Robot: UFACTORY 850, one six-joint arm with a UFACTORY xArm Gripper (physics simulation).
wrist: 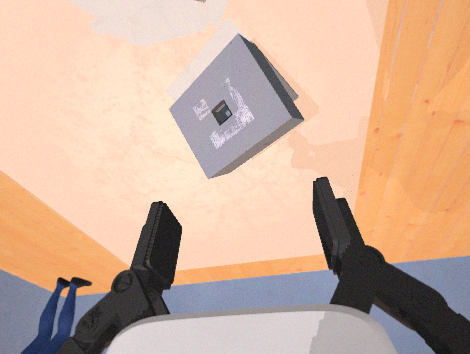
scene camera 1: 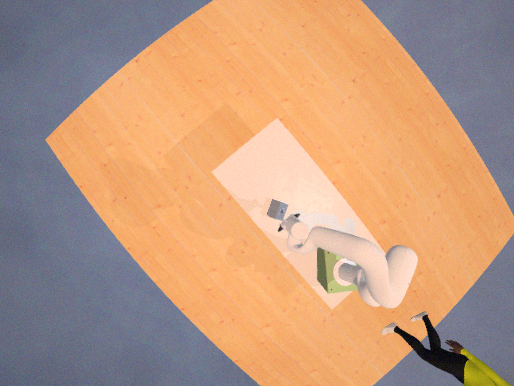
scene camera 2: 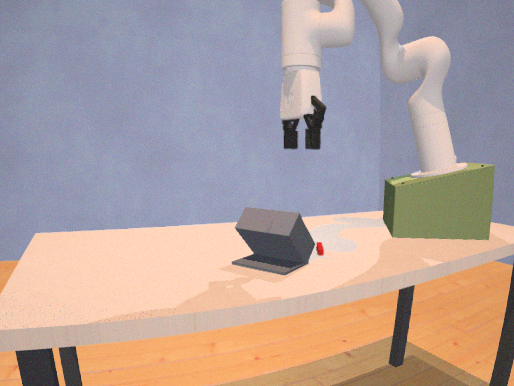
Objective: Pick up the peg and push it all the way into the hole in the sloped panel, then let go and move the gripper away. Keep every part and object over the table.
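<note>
The red peg point(scene camera 2: 320, 248) lies on the table beside the grey block with the sloped panel, on the side toward the robot base. A sliver of the peg point(wrist: 200, 1) shows at the top edge of the wrist view; it does not show in scene camera 1. The grey block point(scene camera 1: 276, 209) point(scene camera 2: 270, 222) point(wrist: 250, 100) stands on the table, its sloped panel facing up in the wrist view. The square hole point(wrist: 222, 112) in the panel has no peg in it. My gripper point(scene camera 1: 289, 222) point(scene camera 2: 302, 141) point(wrist: 240, 204) is wide open and empty, high above the table and apart from the block.
The green base box point(scene camera 1: 325, 270) point(scene camera 2: 440, 205) carries the arm at one end of the pale table point(scene camera 1: 270, 145) point(scene camera 2: 125, 260) point(wrist: 125, 125). The table's long edge lies near the block. A person point(scene camera 1: 445, 360) point(wrist: 47, 320) is on the floor side beyond the table.
</note>
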